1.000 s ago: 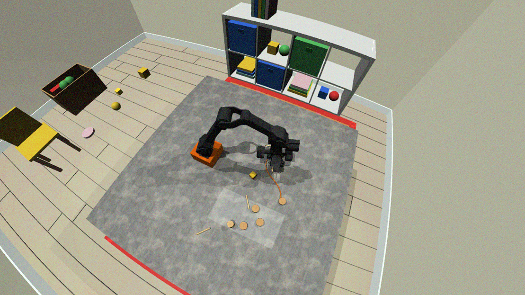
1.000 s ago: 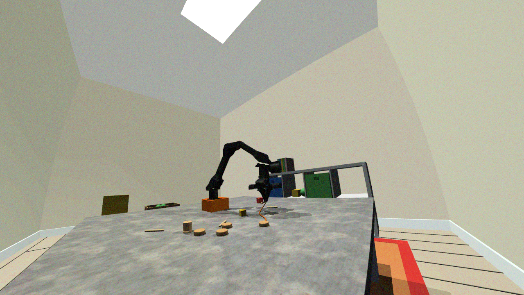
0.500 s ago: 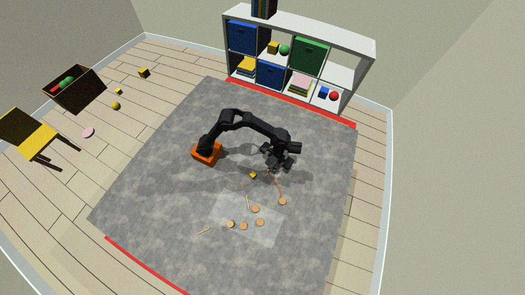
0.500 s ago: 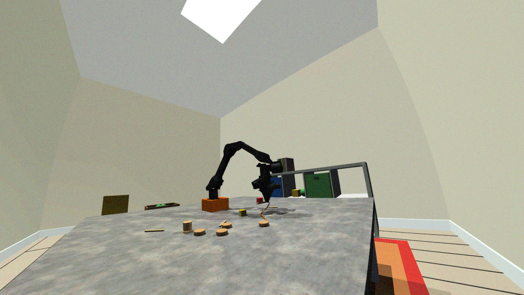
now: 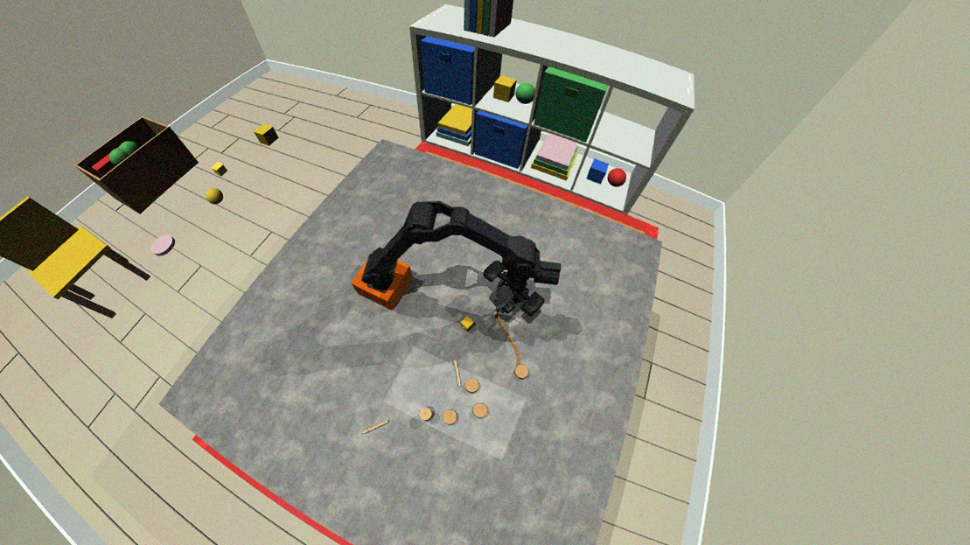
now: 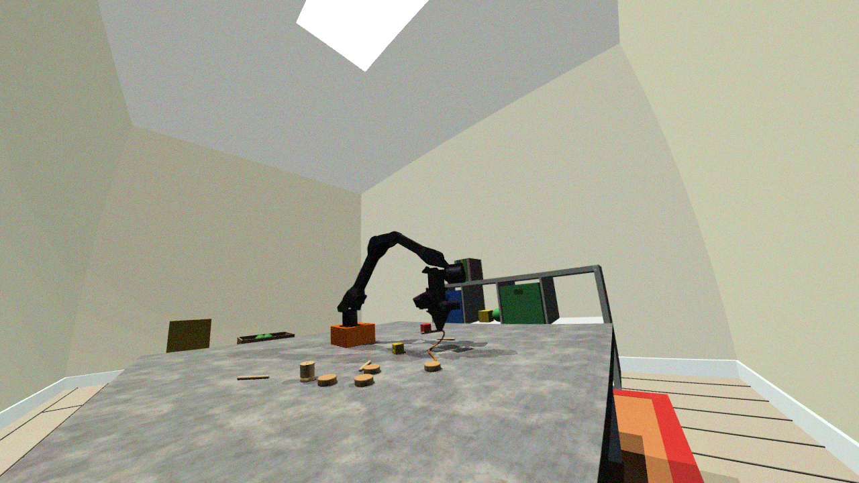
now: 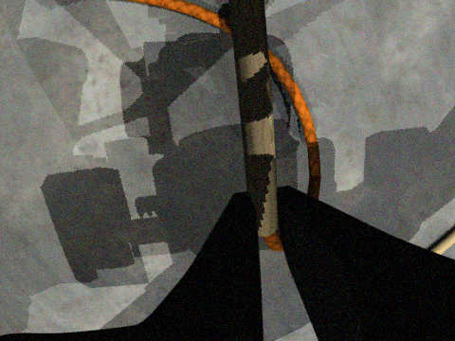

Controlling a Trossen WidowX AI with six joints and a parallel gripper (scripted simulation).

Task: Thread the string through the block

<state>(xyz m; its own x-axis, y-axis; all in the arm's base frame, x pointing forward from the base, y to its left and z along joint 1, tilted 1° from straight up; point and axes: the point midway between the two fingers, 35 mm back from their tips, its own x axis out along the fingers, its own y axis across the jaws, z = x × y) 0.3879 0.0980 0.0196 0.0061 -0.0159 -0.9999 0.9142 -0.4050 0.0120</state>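
My gripper tip is now 110 mm to the left of the yellow wooden block, 100 mm past it and 40 mm above it. Round my gripper tip: round wooden button (190 mm to the right, 110 mm ahead, 50 mm below); then thin wooden stick (10 mm to the right, 10 mm behind); then red cube (260 mm behind, 250 mm to the left, 40 mm below).
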